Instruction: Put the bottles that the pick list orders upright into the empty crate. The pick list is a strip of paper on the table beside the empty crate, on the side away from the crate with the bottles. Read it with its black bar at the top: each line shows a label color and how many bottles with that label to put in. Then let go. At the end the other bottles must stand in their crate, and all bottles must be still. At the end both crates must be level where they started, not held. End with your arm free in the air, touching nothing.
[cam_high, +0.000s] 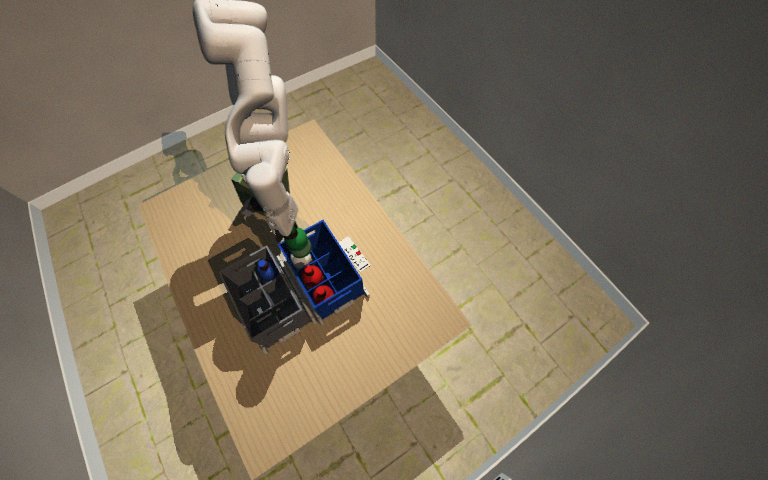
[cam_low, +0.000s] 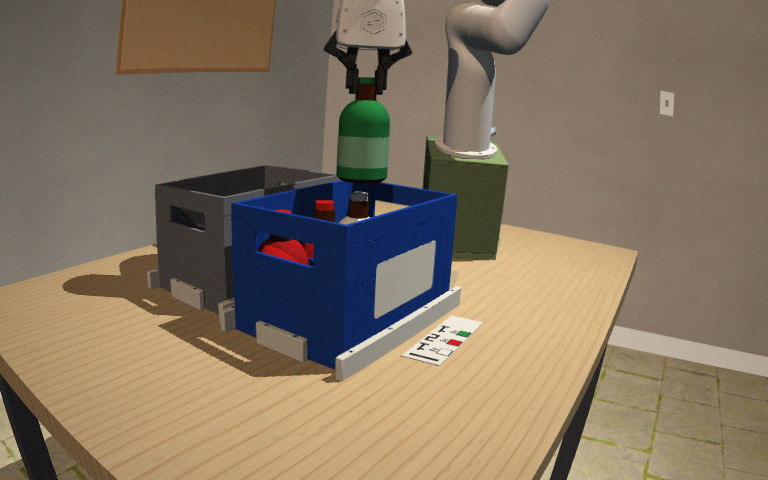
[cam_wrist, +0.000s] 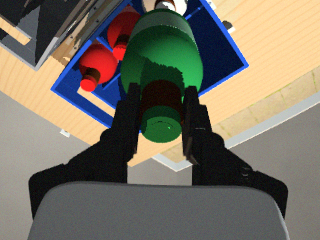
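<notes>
The green-label bottle is 7 cm below my hand. The rest, counted from my hand: red bottle: 25 cm below, 7 cm ahead; then white-label bottle: 25 cm below, 1 cm to the right, 1 cm behind; then blue crate: 25 cm below, 7 cm ahead, 4 cm to the left.
</notes>
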